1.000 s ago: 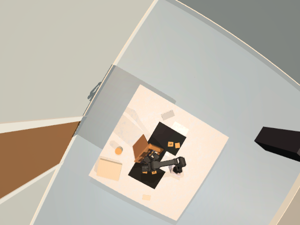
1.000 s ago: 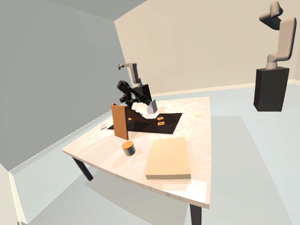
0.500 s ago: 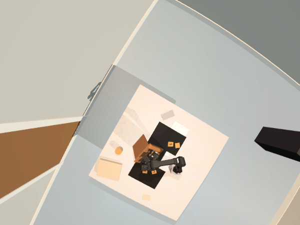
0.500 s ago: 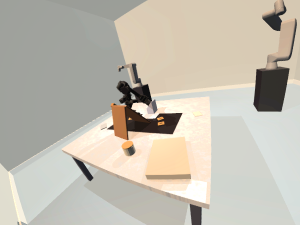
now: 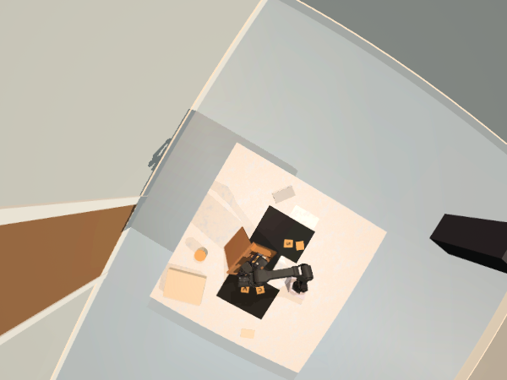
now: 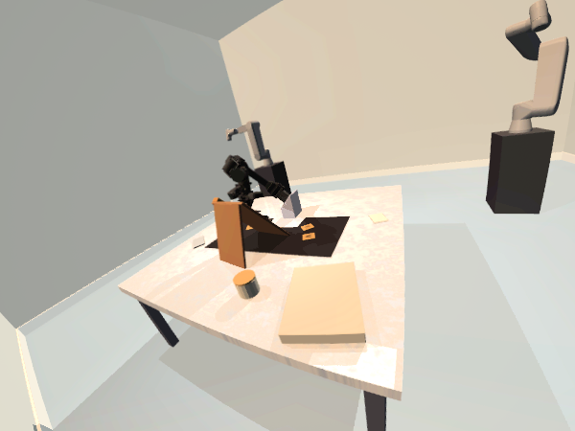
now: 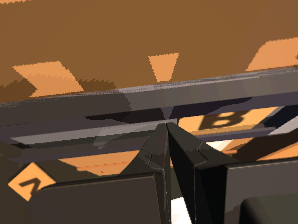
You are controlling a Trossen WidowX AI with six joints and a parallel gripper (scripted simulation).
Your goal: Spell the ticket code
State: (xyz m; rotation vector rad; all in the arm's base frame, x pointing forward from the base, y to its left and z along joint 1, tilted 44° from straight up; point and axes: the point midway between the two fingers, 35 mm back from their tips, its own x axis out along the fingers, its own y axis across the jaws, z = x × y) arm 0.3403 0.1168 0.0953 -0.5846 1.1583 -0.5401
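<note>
The white ticket is 80 mm below my gripper tip, 50 mm behind it and 20 mm to the right of it. The rest, counted from my gripper tip: black mat: 180 mm below, 160 mm behind; letter tile: 40 mm to the right; grey block: 480 mm to the right, 180 mm below, 60 mm ahead.
</note>
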